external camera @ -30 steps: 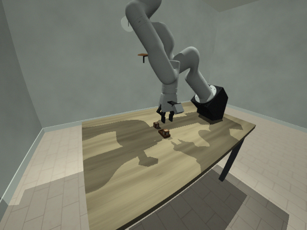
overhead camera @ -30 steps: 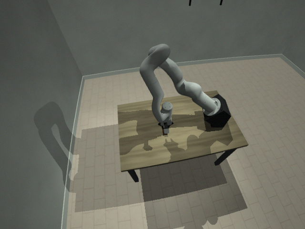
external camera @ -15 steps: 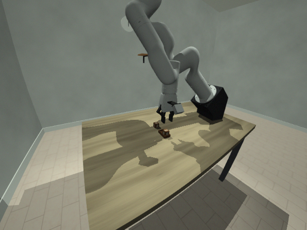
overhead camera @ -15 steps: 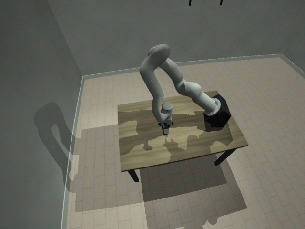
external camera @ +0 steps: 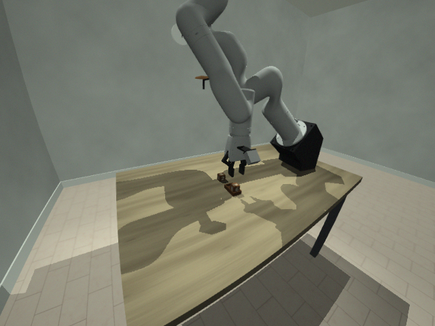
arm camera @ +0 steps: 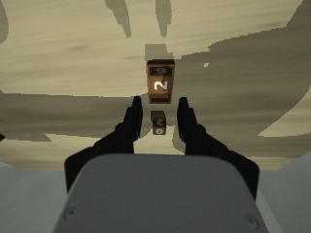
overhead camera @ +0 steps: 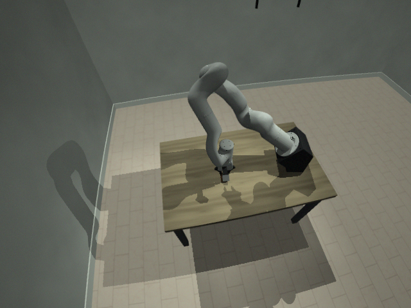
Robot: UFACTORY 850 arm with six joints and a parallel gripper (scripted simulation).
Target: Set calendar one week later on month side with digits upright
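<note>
Right now the brown tray is 10 cm below my hand and 2 cm to the right of it. From my hand the other things lie so: brown digit cube (13 cm to the right, 9 cm below, 1 cm ahead).
</note>
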